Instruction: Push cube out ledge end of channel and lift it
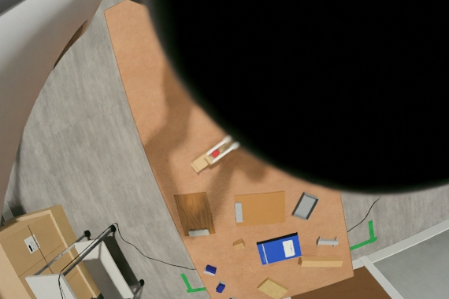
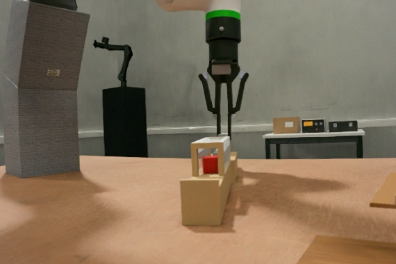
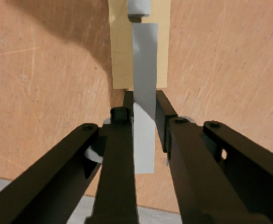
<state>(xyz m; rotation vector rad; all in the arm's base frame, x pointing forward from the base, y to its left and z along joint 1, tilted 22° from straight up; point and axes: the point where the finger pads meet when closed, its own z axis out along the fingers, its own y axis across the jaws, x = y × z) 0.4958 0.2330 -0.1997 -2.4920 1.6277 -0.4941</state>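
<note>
The channel lies 230 mm to the right of my hand, 100 mm ahead of it and 50 mm below it. The rest, counted from my hand: thin grey stick (30 mm below); grey bar (140 mm to the right, 60 mm ahead, 50 mm below); red cube (280 mm to the right, 120 mm ahead, 50 mm below).
</note>
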